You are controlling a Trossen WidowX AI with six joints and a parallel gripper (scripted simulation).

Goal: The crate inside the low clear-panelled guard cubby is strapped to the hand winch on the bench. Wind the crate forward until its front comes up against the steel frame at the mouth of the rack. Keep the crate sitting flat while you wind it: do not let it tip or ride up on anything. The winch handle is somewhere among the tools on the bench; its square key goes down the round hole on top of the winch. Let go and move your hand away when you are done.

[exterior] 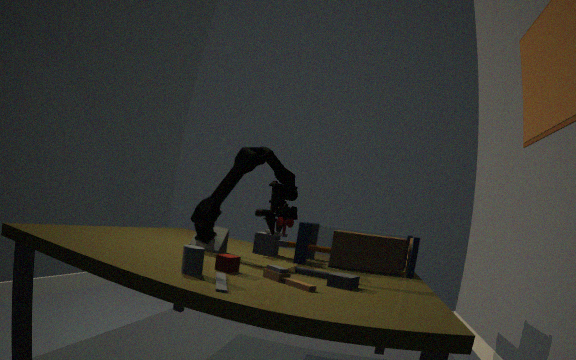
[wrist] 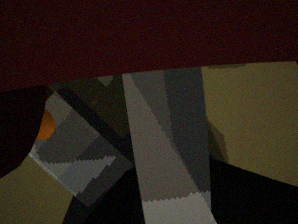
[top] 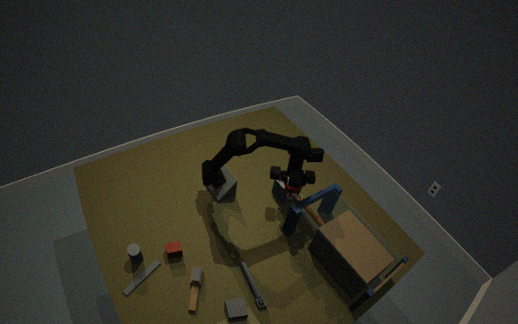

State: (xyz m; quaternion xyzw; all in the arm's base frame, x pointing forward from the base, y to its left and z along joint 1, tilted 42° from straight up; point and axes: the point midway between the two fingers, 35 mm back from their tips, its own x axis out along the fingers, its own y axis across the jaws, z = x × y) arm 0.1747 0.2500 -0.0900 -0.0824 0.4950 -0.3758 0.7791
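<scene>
Right now the grey crank handle is 1 cm ahead of my gripper tip, 1 cm to the right of it and 2 cm above it. Round my gripper tip: grey block 39 cm ahead, 42 cm to the right, 7 cm below; then grey winch 6 cm behind, 1 cm to the left, 6 cm below; then red grip 4 cm ahead, 3 cm to the right, 5 cm above.
</scene>
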